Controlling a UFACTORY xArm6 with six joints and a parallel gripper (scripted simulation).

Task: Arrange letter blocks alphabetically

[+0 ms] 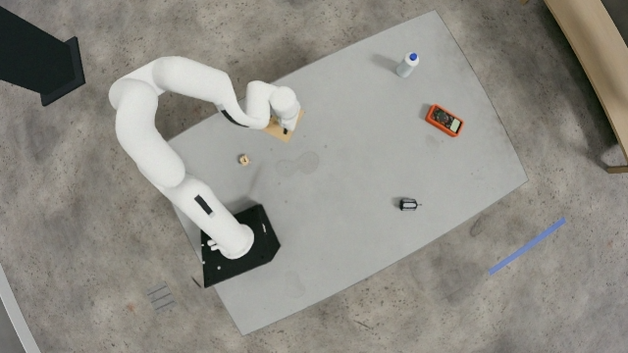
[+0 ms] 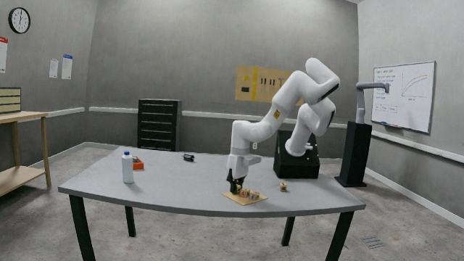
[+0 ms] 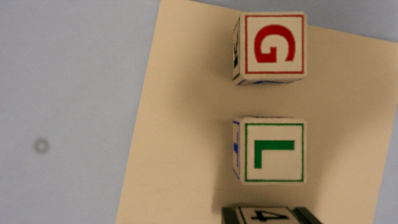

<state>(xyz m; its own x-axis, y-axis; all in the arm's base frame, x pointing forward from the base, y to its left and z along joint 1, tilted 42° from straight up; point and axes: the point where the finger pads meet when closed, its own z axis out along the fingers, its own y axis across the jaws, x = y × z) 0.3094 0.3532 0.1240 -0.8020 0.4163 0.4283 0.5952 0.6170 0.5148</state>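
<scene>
The tan mat lies 40 mm behind my hand, 30 mm to the left of it and 30 mm below it. The rest, counted from my hand: white bottle: 500 mm ahead, 40 mm to the left, 40 mm above; orange multimeter: 570 mm ahead, 210 mm to the right, 10 mm below; small black object: 310 mm ahead, 470 mm to the right, 10 mm below.
</scene>
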